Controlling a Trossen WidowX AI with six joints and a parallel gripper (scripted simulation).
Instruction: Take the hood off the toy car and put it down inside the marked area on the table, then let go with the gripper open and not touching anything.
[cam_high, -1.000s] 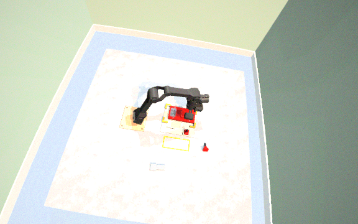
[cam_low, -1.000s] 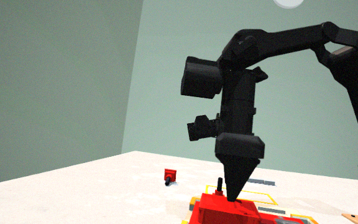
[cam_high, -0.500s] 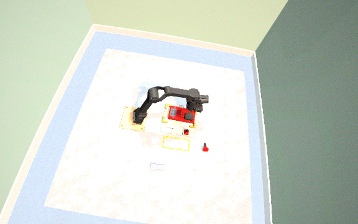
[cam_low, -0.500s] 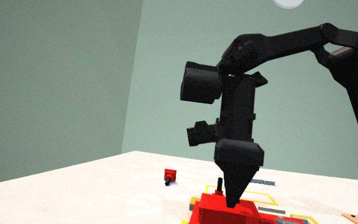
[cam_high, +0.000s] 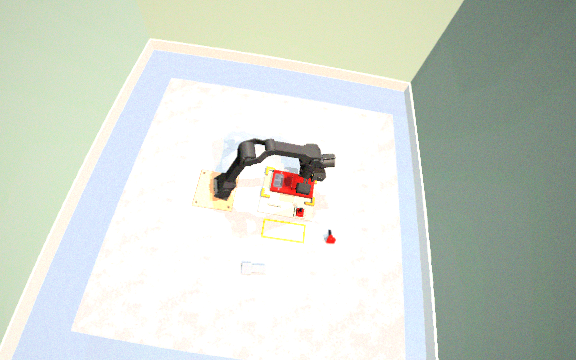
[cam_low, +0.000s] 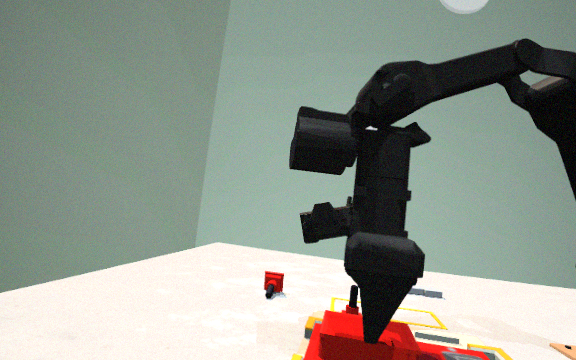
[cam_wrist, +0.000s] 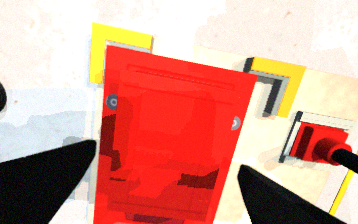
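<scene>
Now: the hood 1 cm below my gripper tip. The rest, counted from my gripper tip: wheel: 16 cm to the left, 4 cm below, 2 cm behind; pale flat piece: 43 cm to the right, 10 cm behind, 5 cm below.
</scene>
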